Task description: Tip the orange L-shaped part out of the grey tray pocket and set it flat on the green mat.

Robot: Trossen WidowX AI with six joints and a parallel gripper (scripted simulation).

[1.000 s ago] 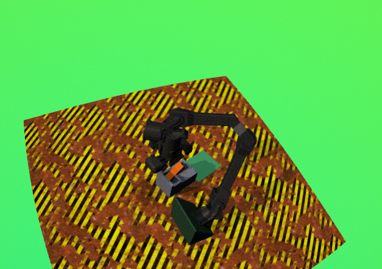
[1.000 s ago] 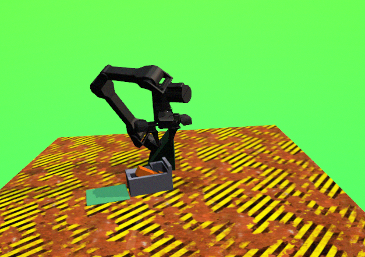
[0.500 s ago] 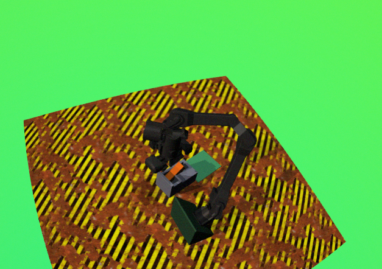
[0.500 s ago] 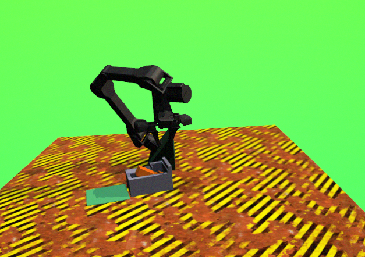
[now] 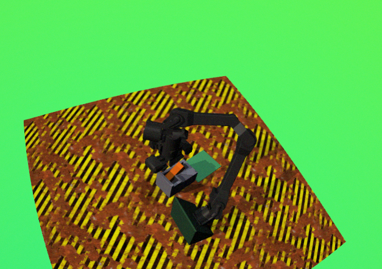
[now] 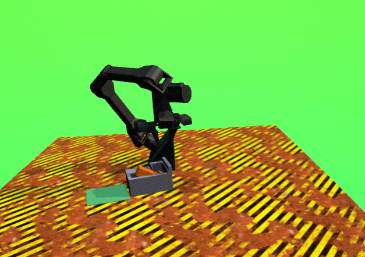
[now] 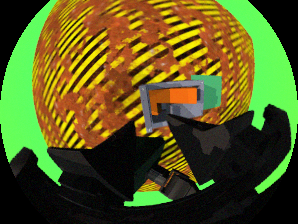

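Right now the orange L-shaped part is 100 mm below my gripper tip and 50 mm to the right of it. Also, from my gripper tip: green mat 220 mm to the right, 160 mm below, 50 mm ahead.
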